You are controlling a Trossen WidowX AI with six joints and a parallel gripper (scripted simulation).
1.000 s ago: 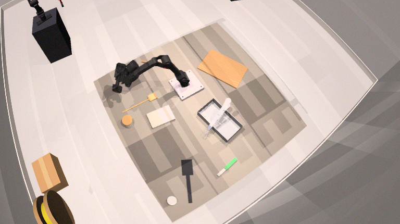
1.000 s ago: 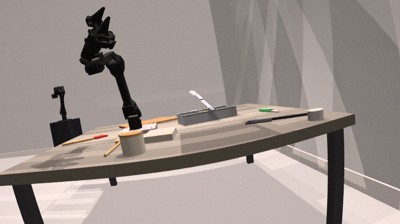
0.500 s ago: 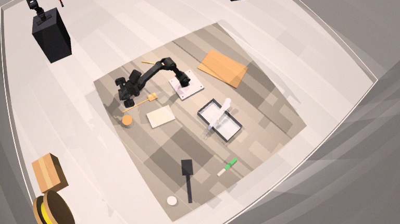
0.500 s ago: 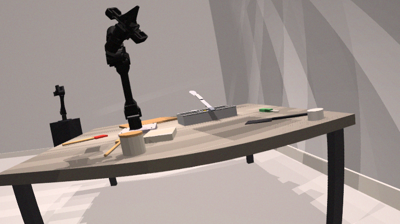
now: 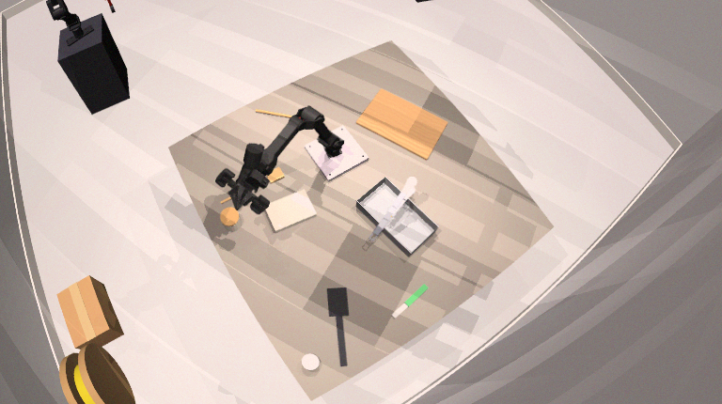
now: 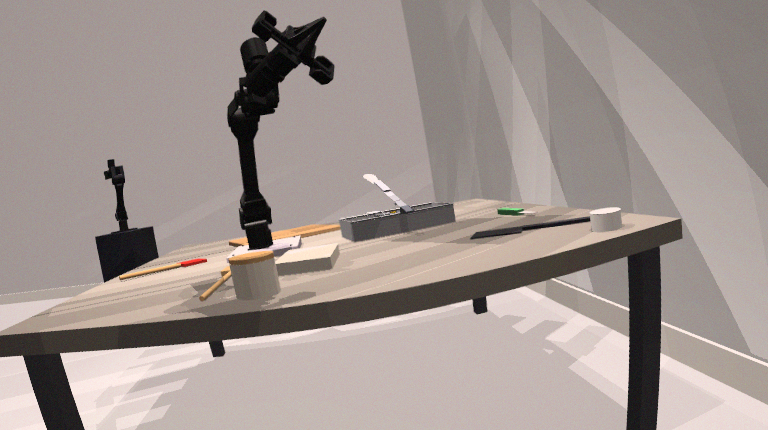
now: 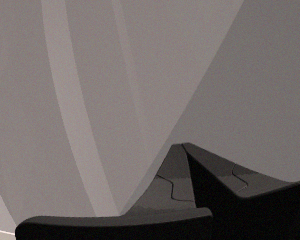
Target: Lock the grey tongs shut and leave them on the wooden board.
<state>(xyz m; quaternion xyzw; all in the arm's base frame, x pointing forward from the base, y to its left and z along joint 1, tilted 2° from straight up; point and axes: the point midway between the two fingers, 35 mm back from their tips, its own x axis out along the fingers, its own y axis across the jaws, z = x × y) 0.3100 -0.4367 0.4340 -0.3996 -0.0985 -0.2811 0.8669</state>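
Now: the grey roasting tin 570 mm to the left of my gripper tip, 440 mm below it and 60 mm ahead of it. Also, from my gripper tip: white slab (450 mm below, 190 mm to the left, 130 mm behind); black spatula (460 mm below, 360 mm ahead, 190 mm to the left); white puck (470 mm ahead, 440 mm below, 20 mm to the left).
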